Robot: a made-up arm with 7 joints. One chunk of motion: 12 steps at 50 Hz.
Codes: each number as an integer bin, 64 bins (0 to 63) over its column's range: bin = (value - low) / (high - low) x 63, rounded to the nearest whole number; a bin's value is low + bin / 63 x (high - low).
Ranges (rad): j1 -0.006..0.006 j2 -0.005..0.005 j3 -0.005..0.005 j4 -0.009..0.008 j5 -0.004..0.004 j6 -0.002..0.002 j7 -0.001..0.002
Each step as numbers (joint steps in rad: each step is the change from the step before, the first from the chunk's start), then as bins.
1 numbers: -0.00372 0.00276 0.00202 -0.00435 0.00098 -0.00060 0.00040
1 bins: 12 49 44 17 39 22 29
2 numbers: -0.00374 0.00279 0.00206 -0.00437 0.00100 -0.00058 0.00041
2 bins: 12 49 44 17 39 22 30
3 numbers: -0.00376 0.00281 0.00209 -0.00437 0.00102 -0.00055 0.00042
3 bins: 12 49 45 17 40 23 30
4 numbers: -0.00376 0.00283 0.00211 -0.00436 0.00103 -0.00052 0.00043
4 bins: 12 49 45 17 40 23 30
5 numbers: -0.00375 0.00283 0.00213 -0.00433 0.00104 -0.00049 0.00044
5 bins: 12 49 45 17 40 24 30
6 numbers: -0.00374 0.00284 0.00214 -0.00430 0.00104 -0.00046 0.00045
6 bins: 12 49 45 17 40 24 30
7 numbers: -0.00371 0.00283 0.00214 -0.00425 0.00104 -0.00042 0.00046
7 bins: 12 49 45 18 40 25 31
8 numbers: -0.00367 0.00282 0.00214 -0.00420 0.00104 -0.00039 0.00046
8 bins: 12 49 45 18 40 25 31
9 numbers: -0.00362 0.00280 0.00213 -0.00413 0.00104 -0.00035 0.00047
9 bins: 12 49 45 18 40 26 31
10 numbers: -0.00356 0.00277 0.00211 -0.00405 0.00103 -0.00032 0.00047
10 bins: 13 49 45 18 40 26 31
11 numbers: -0.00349 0.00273 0.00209 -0.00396 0.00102 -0.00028 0.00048
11 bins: 13 49 45 19 40 27 31
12 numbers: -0.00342 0.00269 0.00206 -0.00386 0.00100 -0.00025 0.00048
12 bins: 14 48 44 19 39 28 31
